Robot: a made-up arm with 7 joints. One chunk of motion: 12 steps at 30 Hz.
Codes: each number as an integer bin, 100 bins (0 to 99) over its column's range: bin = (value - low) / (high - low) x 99, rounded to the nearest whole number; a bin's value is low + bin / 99 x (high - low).
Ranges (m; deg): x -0.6..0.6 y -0.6..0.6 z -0.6..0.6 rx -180..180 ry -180..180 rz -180..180
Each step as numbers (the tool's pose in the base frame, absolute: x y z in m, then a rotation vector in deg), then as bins.
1 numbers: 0.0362 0.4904 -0.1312 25.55 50.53 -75.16
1 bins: 52 90 39 57 63 29
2 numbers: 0.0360 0.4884 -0.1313 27.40 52.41 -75.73
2 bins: 52 90 39 57 64 29
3 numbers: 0.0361 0.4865 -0.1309 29.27 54.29 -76.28
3 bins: 52 90 39 58 64 29
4 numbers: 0.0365 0.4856 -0.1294 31.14 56.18 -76.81
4 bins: 53 90 39 58 65 28
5 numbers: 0.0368 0.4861 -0.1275 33.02 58.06 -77.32
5 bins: 53 90 39 59 65 28
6 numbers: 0.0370 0.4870 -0.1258 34.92 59.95 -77.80
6 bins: 53 90 39 59 66 28
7 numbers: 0.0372 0.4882 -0.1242 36.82 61.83 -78.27
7 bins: 53 90 39 60 67 28
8 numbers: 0.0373 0.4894 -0.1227 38.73 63.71 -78.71
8 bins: 53 90 39 60 67 28
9 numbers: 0.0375 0.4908 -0.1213 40.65 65.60 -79.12
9 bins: 53 90 39 61 68 28
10 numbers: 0.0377 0.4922 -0.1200 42.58 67.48 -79.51
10 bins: 53 90 40 61 68 28
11 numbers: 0.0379 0.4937 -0.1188 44.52 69.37 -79.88
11 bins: 53 90 40 62 69 28
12 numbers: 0.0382 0.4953 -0.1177 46.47 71.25 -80.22
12 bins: 53 90 40 62 69 27
